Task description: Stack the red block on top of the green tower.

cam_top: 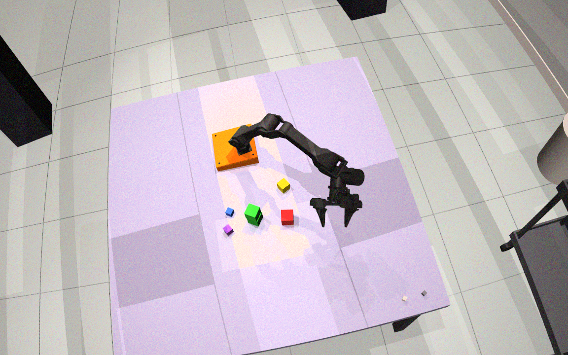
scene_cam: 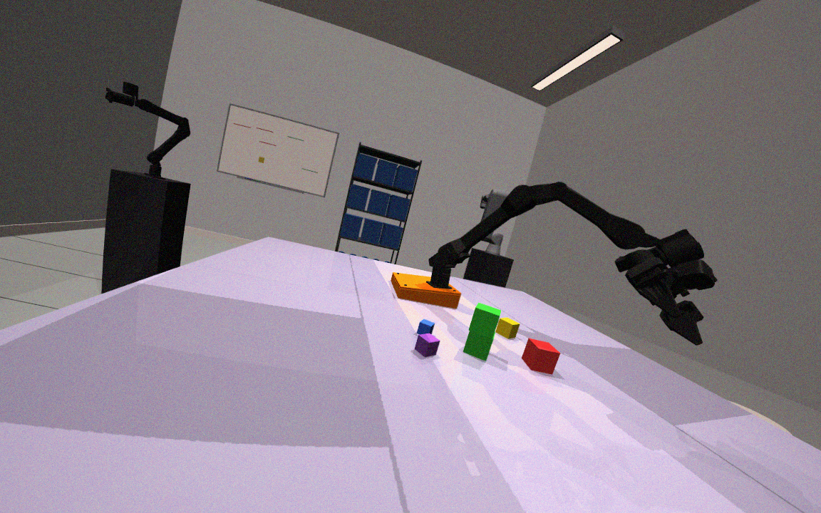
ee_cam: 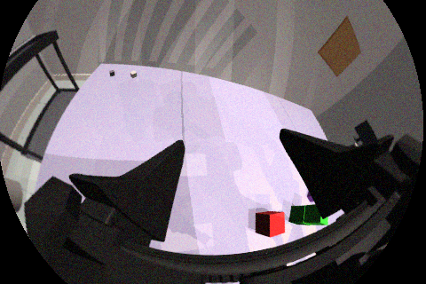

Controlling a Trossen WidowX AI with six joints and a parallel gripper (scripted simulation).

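Now: gripper tip 160 mm past the red block, 130 mm to the left of it and 140 mm above it. From my gripper tip the other things lie so: purple cube 190 mm behind, 370 mm to the right, 150 mm below; yellow cube 300 mm behind, 100 mm to the right, 140 mm below; blue cube 270 mm behind, 350 mm to the right, 150 mm below.
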